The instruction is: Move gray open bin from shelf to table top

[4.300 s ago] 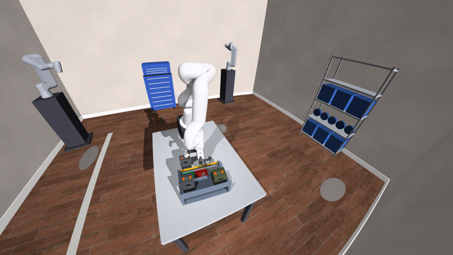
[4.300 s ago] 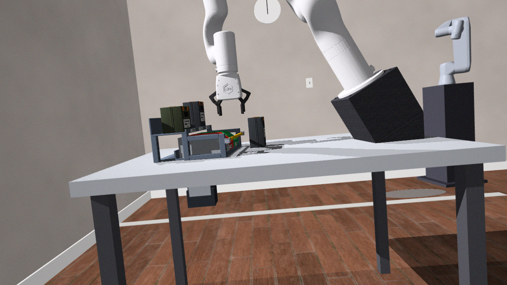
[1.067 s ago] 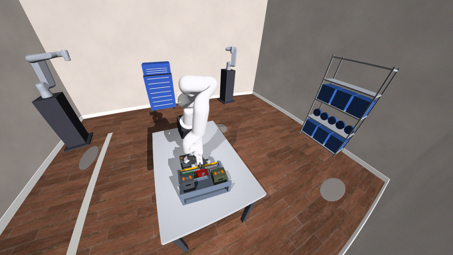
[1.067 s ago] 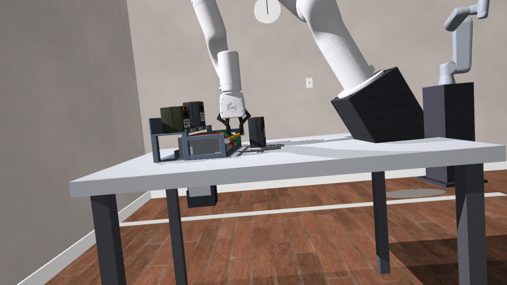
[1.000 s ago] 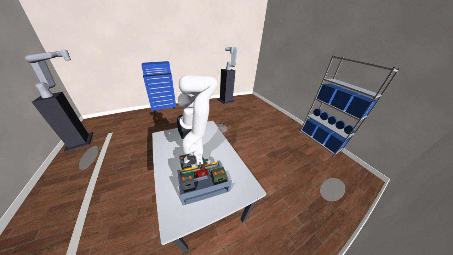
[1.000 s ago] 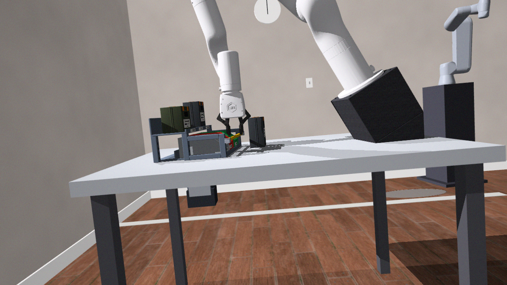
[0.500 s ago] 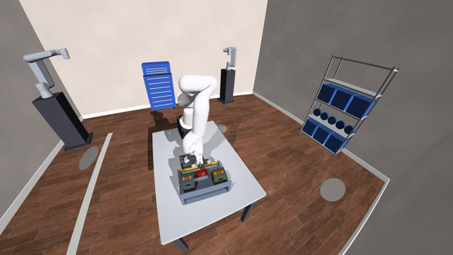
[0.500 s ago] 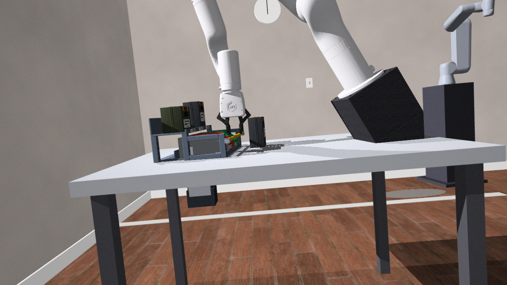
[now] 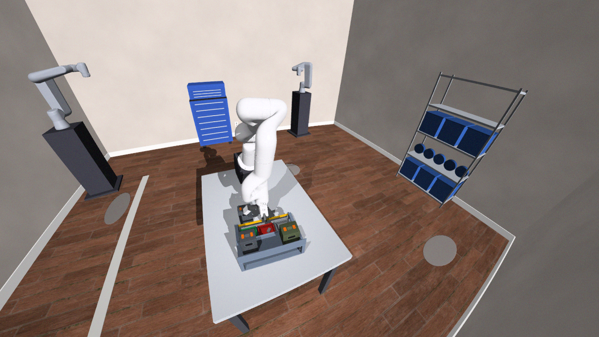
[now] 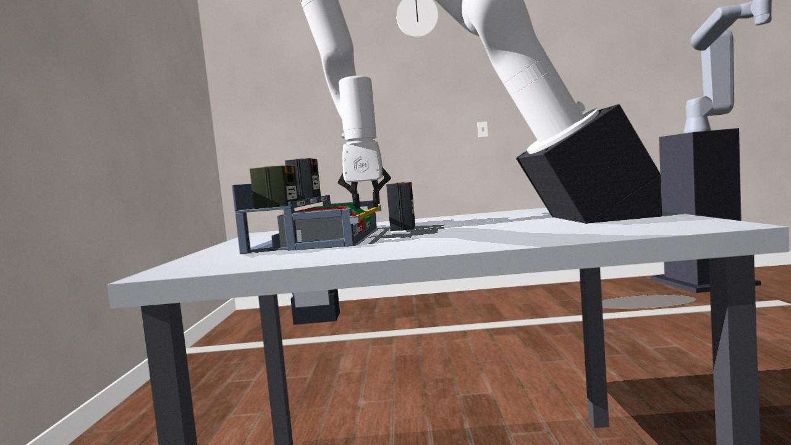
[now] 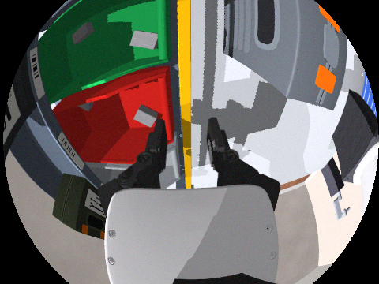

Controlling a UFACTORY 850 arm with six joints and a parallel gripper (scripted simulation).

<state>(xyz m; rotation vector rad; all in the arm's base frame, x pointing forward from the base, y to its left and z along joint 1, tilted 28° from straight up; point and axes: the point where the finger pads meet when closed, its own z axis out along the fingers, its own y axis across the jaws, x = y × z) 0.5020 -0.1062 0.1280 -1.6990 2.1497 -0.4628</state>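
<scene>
Now: hand 30 mm above the yellow strip. Round my hand: red bin 100 mm ahead, 30 mm to the right, 50 mm below; then green bin 70 mm ahead, 130 mm to the right, 50 mm below; then gray bin 130 mm ahead, 80 mm to the left, 50 mm below.
</scene>
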